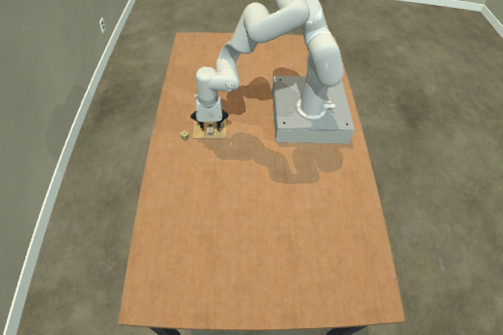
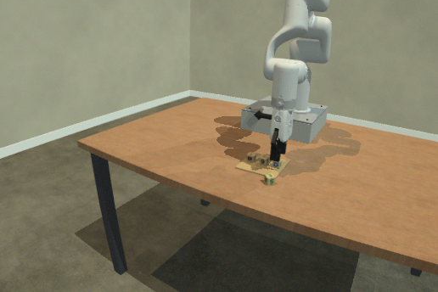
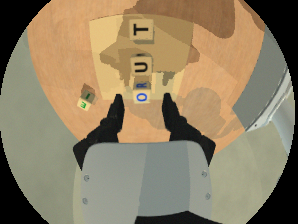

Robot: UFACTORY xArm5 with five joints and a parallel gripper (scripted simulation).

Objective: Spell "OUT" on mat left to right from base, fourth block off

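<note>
Right now my hand is 50 mm to the left of the U block and 40 mm above it. Round my hand: tan mat (50 mm to the right, 50 mm below).
</note>
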